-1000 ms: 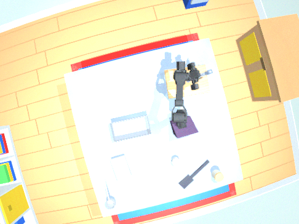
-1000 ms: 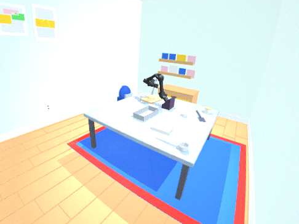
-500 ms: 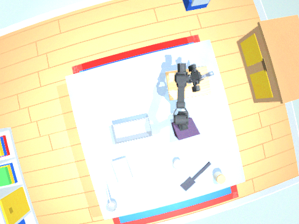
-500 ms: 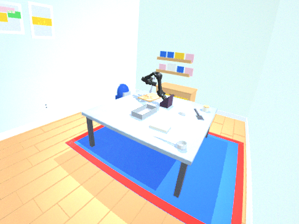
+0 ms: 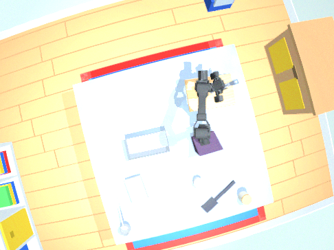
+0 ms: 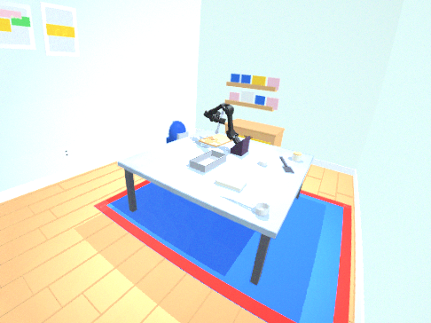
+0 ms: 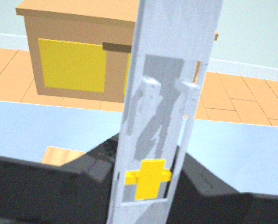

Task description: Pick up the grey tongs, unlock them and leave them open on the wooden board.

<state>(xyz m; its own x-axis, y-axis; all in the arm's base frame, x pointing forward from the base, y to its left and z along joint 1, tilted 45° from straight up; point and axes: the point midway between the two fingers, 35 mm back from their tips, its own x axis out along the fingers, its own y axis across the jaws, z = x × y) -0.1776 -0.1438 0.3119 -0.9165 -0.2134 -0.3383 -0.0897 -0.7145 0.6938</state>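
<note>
The wooden board is 5 cm ahead of my gripper tip, 1 cm to the right of it and 20 cm below it. From my gripper tip the other things lie so: roasting tin: 60 cm ahead, 26 cm to the left, 17 cm below; dark spatula: 19 cm ahead, 79 cm to the left, 20 cm below; yellow lock piece: 3 cm ahead, 2 cm above.
</note>
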